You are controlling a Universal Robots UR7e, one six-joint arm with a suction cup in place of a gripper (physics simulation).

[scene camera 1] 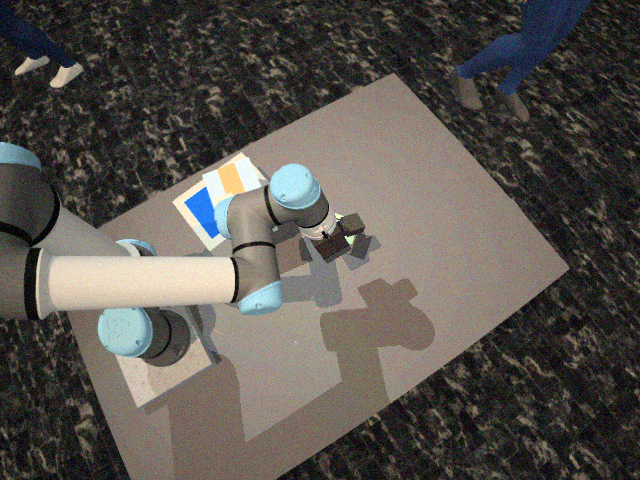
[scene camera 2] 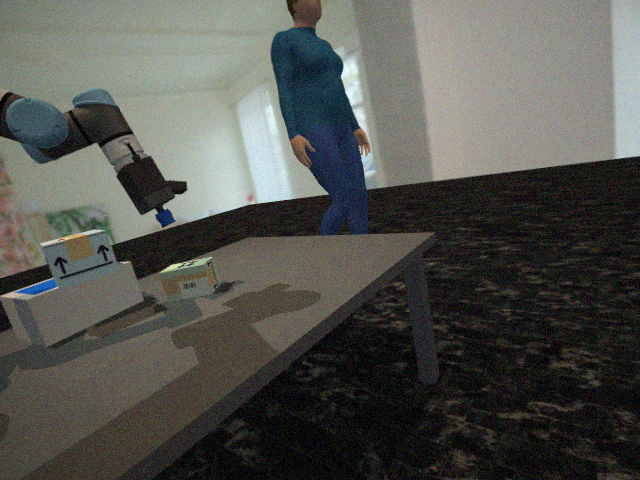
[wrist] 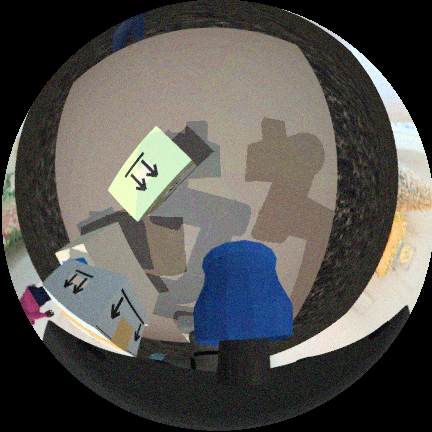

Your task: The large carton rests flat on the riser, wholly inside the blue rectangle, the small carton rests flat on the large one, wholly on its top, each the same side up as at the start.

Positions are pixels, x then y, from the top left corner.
Labels:
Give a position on my suction cup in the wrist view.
241,298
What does my suction cup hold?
Nothing.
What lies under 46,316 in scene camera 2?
A white riser.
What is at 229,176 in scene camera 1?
A large carton.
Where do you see a white riser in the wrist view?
106,247

